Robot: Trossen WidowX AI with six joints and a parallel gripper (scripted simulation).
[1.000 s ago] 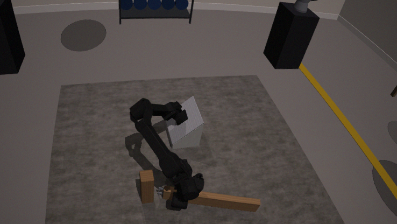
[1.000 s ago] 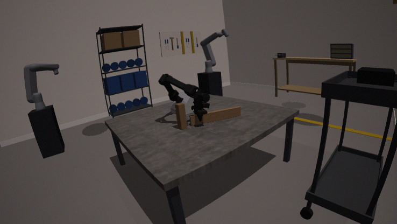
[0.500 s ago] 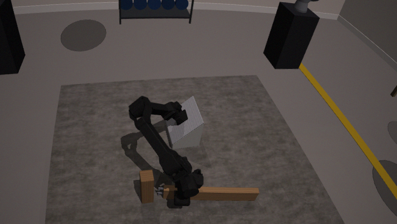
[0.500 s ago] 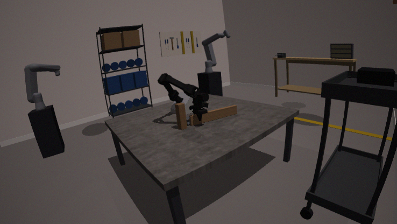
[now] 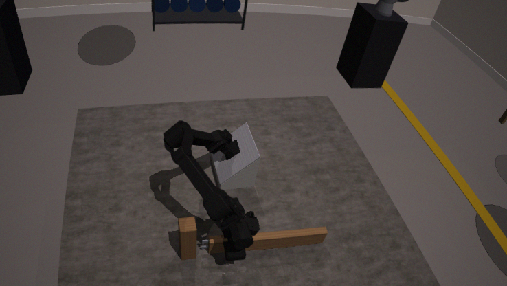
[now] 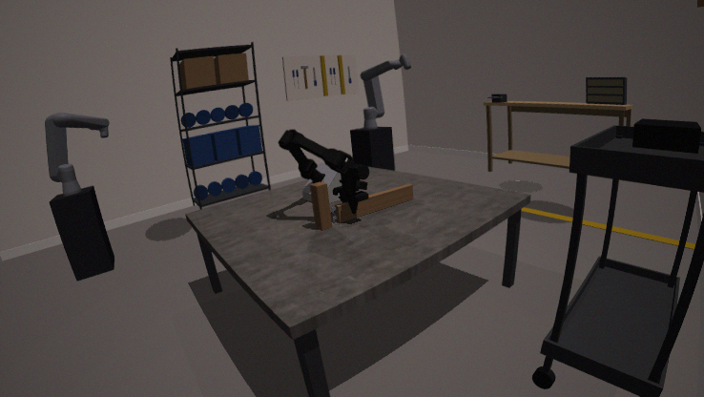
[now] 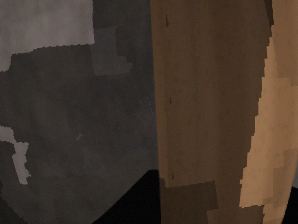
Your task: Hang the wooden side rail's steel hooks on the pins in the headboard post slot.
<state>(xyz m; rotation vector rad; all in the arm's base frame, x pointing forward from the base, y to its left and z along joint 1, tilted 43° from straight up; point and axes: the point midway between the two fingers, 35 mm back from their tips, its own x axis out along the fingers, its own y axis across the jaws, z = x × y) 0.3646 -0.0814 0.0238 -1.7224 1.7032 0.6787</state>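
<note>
Right now the wooden headboard post is 14 cm to the right of my gripper tip, 6 cm above it and 1 cm behind it.
</note>
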